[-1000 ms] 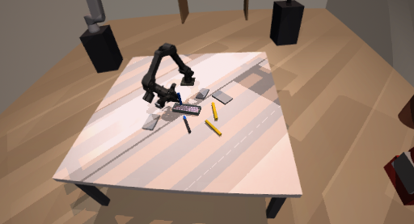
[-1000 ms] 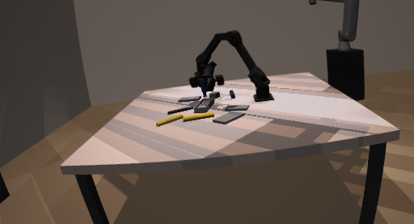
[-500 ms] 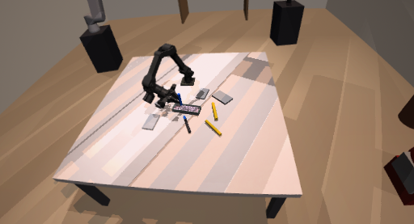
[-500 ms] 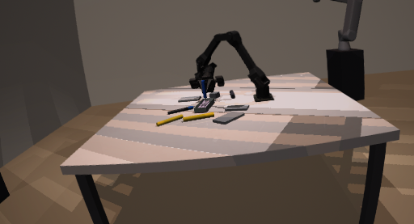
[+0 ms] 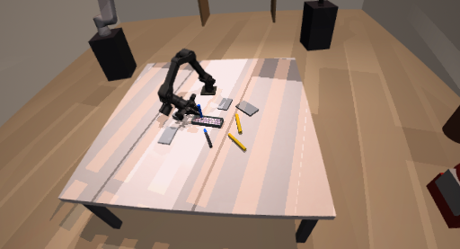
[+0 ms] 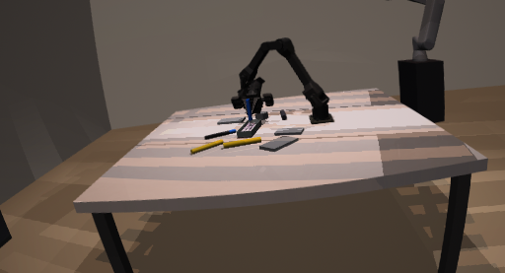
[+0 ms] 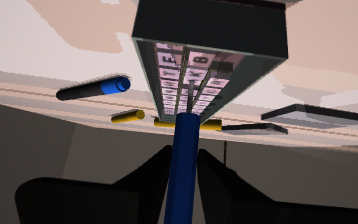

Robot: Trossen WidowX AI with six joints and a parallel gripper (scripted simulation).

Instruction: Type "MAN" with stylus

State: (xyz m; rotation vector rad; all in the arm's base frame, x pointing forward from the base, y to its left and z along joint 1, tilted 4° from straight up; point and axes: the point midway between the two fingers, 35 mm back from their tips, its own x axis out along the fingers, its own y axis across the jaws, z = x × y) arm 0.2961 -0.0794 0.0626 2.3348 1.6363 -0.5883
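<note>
Now: gripper tip 11 cm short of the blue-tipped pen, 2 cm to the right of it and 6 cm above it. From my gripper tip the other things lie so: cube 7 cm behind, 16 cm to the right, 5 cm below; blue stylus 1 cm below; grey slab 14 cm behind, 14 cm to the left, 6 cm below.
</note>
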